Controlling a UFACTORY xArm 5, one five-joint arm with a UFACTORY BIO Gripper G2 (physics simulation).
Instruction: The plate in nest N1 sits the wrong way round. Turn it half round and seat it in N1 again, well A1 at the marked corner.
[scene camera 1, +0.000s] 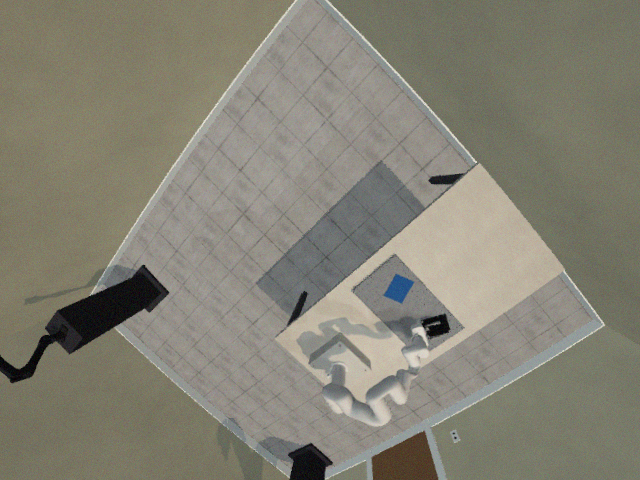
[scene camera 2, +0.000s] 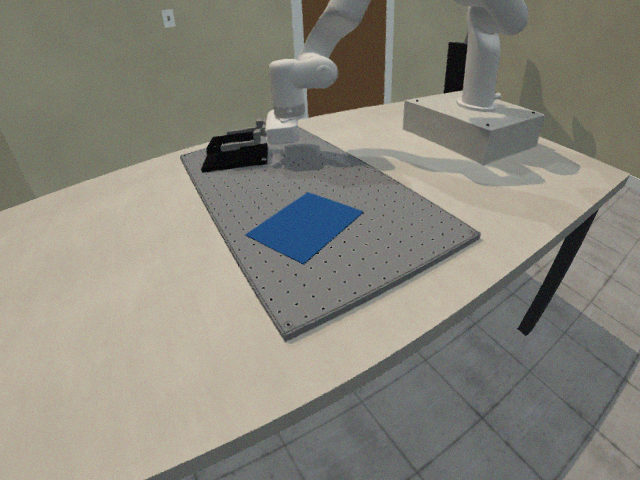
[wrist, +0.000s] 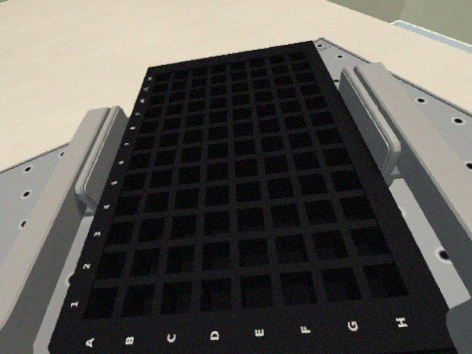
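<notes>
A black 96-well plate (wrist: 250, 222) (scene camera 2: 224, 139) is held roughly level between my two fingers, over the black nest N1 (scene camera 2: 235, 161) at the back of the grey board. My gripper (wrist: 235, 122) (scene camera 2: 240, 139) (scene camera 1: 436, 326) is shut on the plate's long sides. In scene camera 2 the plate shows a little above the nest's rim; whether it touches the nest is not clear. In the wrist view row 1 is nearest the wrist, with A1 at lower left and H1 at lower right. The plate hides the nest's inside. A small light mark shows on the nest's right front corner in scene camera 2.
A flat blue square (scene camera 1: 398, 288) (scene camera 2: 306, 227) lies on the grey perforated board (scene camera 1: 376, 298) (scene camera 2: 361, 273), apart from the nest. The arm's grey base block (scene camera 2: 444, 126) stands on the beige table (scene camera 2: 129, 310) (scene camera 1: 480, 222) at the right in scene camera 2.
</notes>
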